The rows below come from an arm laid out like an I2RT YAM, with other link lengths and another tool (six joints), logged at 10 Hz.
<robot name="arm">
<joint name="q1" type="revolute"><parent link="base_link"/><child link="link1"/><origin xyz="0 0 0.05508" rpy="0 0 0"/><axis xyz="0 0 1"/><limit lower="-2.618" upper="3.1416"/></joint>
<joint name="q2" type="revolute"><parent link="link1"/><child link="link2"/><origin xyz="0.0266 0.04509 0.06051" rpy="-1.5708 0 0"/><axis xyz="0 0 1"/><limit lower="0" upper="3.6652"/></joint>
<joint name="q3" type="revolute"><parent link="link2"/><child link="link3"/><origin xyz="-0.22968 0 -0.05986" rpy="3.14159 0 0"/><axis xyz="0 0 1"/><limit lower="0" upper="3.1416"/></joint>
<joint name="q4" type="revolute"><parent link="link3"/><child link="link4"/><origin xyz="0.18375 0.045 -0.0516" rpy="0 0 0"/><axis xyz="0 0 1"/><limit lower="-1.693" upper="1.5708"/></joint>
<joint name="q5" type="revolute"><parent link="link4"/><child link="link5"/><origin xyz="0.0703 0.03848 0.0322" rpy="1.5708 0 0"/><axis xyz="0 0 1"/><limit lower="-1.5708" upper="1.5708"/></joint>
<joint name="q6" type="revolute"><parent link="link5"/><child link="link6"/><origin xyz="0.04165 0 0.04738" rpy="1.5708 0 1.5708"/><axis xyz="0 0 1"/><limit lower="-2.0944" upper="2.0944"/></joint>
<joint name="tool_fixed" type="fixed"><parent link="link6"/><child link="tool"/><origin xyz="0.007 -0.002 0.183" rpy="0.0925 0 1.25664"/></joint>
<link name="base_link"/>
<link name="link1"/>
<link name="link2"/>
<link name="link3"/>
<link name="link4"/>
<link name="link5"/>
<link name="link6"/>
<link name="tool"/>
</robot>
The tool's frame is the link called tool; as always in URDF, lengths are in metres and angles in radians.
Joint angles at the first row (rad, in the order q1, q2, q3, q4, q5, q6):
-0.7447 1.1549 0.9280 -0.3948 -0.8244 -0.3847
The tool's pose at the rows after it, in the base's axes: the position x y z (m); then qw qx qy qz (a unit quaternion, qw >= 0):
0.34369 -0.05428 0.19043 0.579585 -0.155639 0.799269 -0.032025
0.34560 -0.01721 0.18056 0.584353 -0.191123 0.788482 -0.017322
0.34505 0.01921 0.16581 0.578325 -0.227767 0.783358 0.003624
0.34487 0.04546 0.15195 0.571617 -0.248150 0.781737 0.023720
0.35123 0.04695 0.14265 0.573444 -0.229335 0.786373 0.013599
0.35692 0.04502 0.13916 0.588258 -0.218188 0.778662 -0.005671
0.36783 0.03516 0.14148 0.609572 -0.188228 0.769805 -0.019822
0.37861 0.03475 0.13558 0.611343 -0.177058 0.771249 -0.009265
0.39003 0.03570 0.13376 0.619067 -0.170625 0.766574 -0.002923
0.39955 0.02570 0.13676 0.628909 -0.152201 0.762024 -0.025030
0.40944 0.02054 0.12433 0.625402 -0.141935 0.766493 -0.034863
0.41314 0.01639 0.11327 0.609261 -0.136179 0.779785 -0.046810
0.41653 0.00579 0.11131 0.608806 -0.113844 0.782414 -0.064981
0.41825 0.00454 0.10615 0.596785 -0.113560 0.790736 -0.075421
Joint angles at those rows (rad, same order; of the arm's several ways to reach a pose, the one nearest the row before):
-0.6407 1.0950 0.8016 -0.2280 -0.8026 -0.2930
-0.5096 1.0526 0.7093 -0.1384 -0.7523 -0.2653
-0.3766 1.0450 0.6454 -0.0813 -0.7012 -0.2546
-0.2749 1.0629 0.5948 -0.0146 -0.6602 -0.2285
-0.2128 1.0780 0.5331 0.0997 -0.5688 -0.1636
-0.1747 1.0904 0.4571 0.2466 -0.4995 -0.1312
-0.1657 1.1415 0.3963 0.4309 -0.4459 -0.0726
-0.1627 1.2365 0.3935 0.5358 -0.4476 -0.0386
-0.1541 1.3282 0.3939 0.6508 -0.4456 -0.0118
-0.1401 1.3740 0.3889 0.7371 -0.3790 0.0040
-0.1270 1.4753 0.3858 0.8371 -0.3367 0.0112
-0.1099 1.5017 0.4082 0.8035 -0.2876 0.0048
-0.0999 1.5247 0.4032 0.8395 -0.2223 0.0239
-0.0817 1.5270 0.4267 0.7917 -0.1832 0.0147

